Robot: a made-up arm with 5 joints.
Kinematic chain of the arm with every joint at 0, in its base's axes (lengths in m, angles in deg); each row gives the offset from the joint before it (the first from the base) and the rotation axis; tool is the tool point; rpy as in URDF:
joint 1: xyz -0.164 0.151 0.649 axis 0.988 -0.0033 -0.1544
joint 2: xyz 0 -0.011 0.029 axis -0.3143 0.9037 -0.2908
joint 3: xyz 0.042 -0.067 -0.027 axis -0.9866 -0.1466 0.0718
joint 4: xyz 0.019 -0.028 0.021 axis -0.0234 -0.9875 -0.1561
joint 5: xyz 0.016 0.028 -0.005 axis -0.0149 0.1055 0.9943
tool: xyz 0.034 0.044 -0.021 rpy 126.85 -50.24 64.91
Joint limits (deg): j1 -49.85..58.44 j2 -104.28..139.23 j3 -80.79..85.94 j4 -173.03..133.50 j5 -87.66..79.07
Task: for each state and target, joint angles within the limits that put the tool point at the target. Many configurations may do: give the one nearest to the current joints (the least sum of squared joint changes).
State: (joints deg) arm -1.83 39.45 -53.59 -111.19 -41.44
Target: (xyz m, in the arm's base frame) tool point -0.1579 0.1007 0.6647
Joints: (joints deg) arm 10.11 34.53 -67.45 -106.27 -27.45
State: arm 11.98 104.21 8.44 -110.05 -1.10
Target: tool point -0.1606 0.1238 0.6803
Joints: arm -5.93 99.37 7.75 -131.85 20.60
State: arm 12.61 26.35 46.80 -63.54 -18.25
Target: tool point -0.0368 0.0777 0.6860
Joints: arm -24.26 -14.61 66.06 -40.07 -50.19
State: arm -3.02 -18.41 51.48 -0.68 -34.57
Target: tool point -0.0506 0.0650 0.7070
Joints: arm 34.44 -31.38 52.18 25.79 -49.66
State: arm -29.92 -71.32 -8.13 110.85 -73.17
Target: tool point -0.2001 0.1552 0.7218
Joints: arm -39.42 -97.32 48.65 121.69 -46.68
